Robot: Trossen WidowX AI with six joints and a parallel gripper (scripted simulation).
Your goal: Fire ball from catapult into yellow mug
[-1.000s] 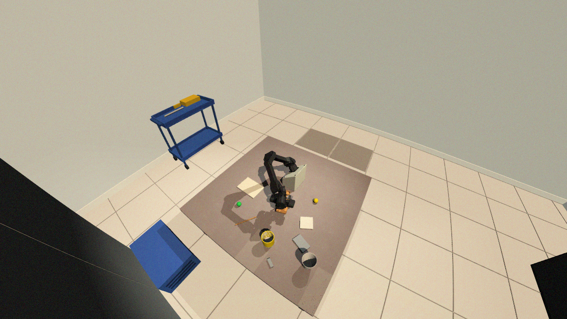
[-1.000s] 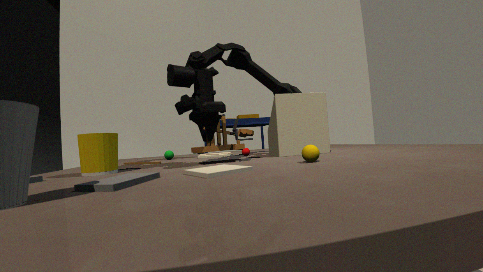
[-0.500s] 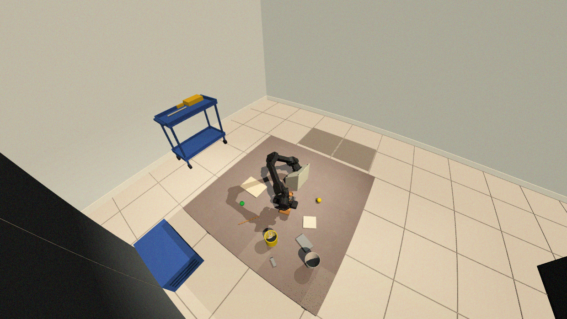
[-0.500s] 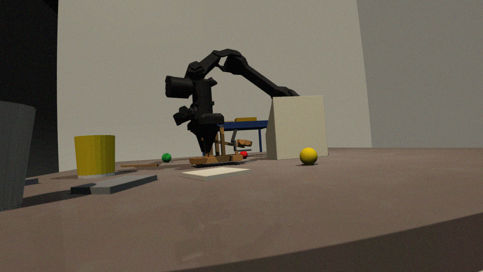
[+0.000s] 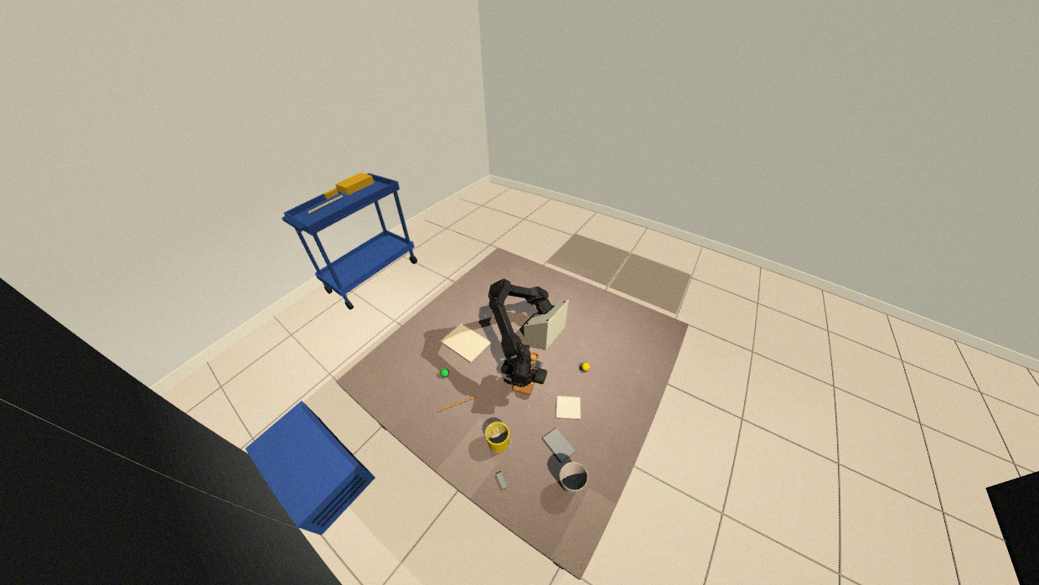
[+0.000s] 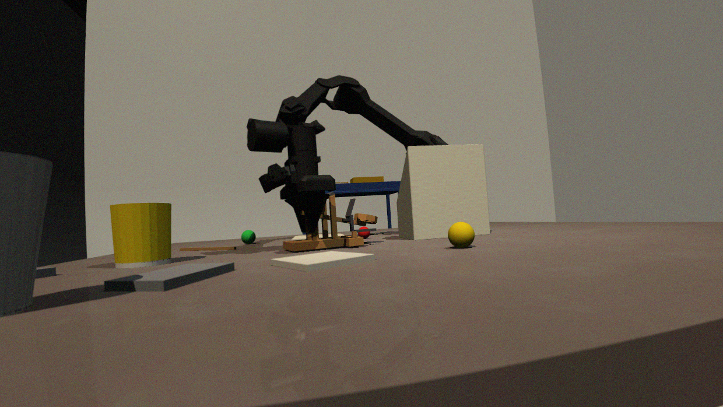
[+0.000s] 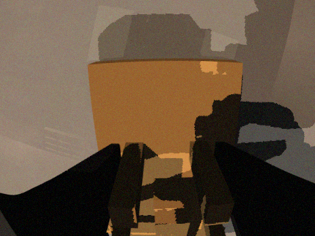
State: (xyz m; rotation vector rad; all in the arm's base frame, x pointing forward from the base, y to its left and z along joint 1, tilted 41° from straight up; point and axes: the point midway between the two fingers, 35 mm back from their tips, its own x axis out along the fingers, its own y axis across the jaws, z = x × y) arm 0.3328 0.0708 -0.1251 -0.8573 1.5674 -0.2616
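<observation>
Right now the red ball is 130 mm behind my gripper tip, 210 mm to the right of it and 20 mm below it. From my gripper tip the other things lie so: yellow ball: 250 mm behind, 160 mm to the left, 10 mm below; then yellow mug: 270 mm ahead, 100 mm to the left; then wooden catapult: 60 mm behind, 10 mm to the right, 20 mm above.
</observation>
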